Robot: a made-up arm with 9 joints.
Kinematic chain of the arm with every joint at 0, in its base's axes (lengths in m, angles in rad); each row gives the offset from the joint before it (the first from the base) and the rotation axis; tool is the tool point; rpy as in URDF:
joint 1: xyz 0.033 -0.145 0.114 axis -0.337 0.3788 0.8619
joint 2: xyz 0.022 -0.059 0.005 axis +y
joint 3: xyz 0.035 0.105 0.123 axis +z
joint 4: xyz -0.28 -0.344 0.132 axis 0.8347 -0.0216 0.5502
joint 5: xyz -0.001 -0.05 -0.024 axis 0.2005 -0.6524 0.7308
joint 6: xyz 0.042 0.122 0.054 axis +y
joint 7: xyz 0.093 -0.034 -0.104 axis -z
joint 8: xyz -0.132 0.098 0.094 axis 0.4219 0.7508 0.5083
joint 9: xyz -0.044 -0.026 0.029 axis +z
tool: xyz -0.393 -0.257 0.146 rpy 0 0 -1.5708
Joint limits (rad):
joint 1: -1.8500..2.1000
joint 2: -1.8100..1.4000
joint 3: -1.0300..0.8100
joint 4: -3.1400..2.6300
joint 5: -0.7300..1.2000
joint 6: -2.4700..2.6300
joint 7: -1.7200..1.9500
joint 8: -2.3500..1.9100
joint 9: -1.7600..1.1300
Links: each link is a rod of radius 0.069 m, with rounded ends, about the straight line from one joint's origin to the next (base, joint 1, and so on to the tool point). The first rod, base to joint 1, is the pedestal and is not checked.
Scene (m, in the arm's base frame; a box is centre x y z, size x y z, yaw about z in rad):
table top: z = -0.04
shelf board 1: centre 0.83 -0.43 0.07 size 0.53 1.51 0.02 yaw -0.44
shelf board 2: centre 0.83 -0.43 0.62 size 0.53 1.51 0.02 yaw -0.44
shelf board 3: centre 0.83 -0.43 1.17 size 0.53 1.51 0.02 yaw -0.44
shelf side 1: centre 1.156 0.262 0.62 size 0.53 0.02 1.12 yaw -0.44
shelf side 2: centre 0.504 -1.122 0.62 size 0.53 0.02 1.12 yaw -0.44
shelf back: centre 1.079 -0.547 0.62 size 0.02 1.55 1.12 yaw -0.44
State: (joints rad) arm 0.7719 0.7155 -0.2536 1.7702 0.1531 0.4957 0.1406 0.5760 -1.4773
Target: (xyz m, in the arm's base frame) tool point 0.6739 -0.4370 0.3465
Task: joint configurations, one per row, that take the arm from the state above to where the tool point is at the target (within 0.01 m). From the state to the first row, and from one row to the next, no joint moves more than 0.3 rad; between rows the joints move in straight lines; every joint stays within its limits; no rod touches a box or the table.
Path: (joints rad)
1: 0.8453 0.7941 -0.4656 1.8394 0.1798 0.4460 0.0630 0.6390 -1.3798
2: 0.9187 0.8728 -0.6776 1.9087 0.2065 0.3964 -0.0145 0.7020 -1.2824
3: 0.9921 0.9514 -0.8896 1.9779 0.2331 0.3467 -0.0921 0.7651 -1.1849
4: 0.9421 0.7713 -0.8669 2.1087 0.1453 0.4726 -0.1296 1.0003 -0.9401
5: 0.8922 0.5913 -0.8442 2.2395 0.0574 0.5984 -0.1671 1.2356 -0.6954
6: 0.8971 0.6604 -0.5576 2.1552 0.0739 0.5963 -0.1515 1.0867 -0.8976
7: 0.9021 0.7295 -0.2710 2.0708 0.0904 0.5942 -0.1359 0.9378 -1.0999

